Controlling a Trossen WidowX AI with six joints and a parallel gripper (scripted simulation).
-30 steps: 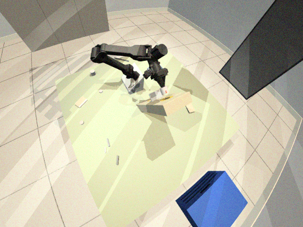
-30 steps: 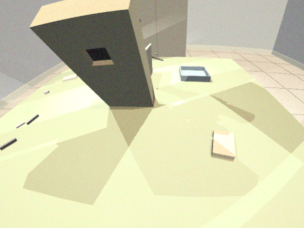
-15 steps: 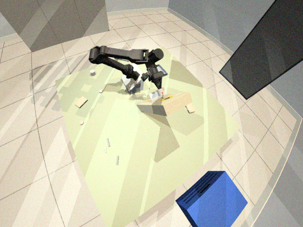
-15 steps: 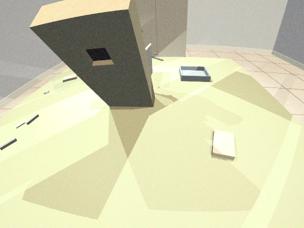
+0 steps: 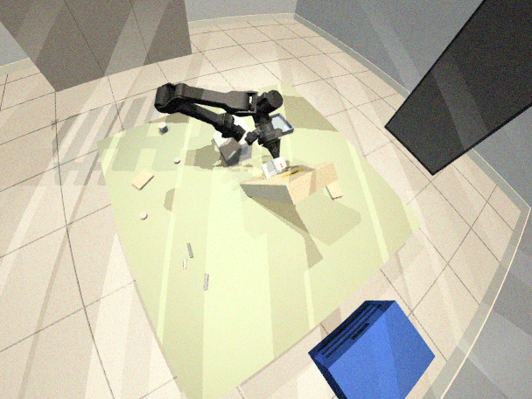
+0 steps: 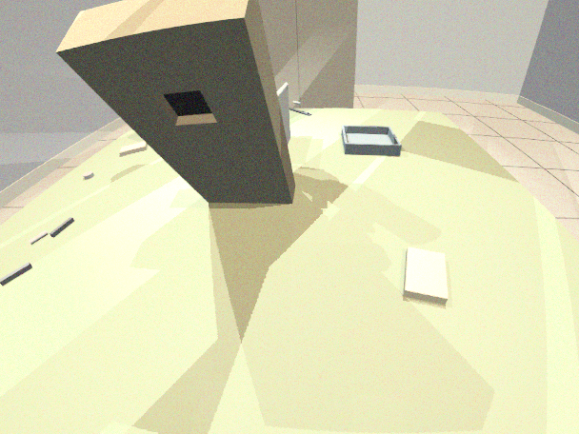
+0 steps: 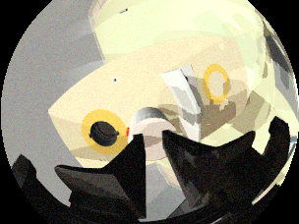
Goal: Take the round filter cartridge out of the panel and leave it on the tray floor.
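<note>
Right now my gripper tip is 1 cm short of the round filter cartridge and 1 cm above it. From my gripper tip the other things lie so: blue-grey tray: 33 cm behind, 31 cm to the left, 24 cm below.
</note>
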